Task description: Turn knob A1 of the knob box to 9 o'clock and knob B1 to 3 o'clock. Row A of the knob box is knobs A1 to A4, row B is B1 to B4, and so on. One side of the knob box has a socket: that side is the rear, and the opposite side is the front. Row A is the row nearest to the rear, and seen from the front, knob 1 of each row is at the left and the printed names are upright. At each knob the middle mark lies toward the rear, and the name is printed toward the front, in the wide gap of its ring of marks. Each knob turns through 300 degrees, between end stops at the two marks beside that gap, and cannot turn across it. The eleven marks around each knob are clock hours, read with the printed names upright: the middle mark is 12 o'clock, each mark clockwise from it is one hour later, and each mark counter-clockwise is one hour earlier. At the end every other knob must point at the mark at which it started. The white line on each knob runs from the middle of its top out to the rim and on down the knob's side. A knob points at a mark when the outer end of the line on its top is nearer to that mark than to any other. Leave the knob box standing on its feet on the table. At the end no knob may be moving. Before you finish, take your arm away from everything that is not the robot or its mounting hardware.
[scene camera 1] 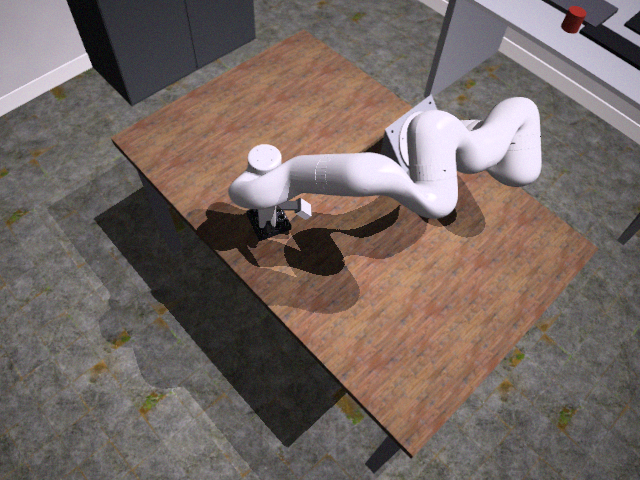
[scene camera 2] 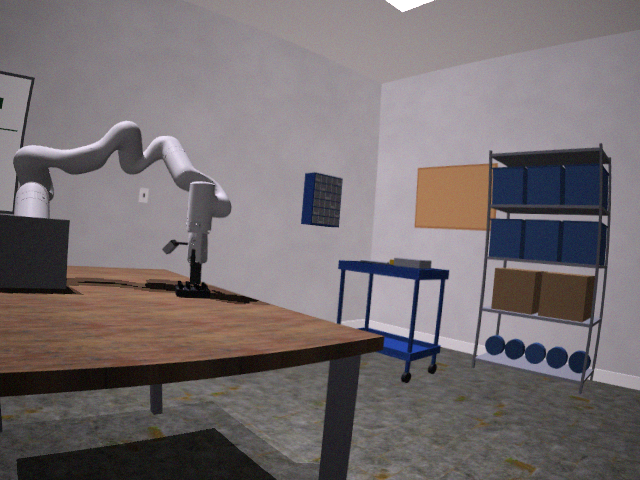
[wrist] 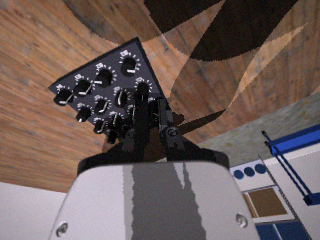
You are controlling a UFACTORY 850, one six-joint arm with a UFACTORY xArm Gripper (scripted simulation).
Labels:
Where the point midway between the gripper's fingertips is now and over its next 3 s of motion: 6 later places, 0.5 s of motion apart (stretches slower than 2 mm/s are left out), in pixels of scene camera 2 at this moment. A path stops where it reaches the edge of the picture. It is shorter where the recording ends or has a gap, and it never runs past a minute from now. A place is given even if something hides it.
The gripper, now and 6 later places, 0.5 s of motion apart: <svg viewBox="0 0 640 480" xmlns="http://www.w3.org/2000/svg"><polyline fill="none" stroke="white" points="195,284 195,279 195,273 195,272 195,271 195,270 195,269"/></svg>

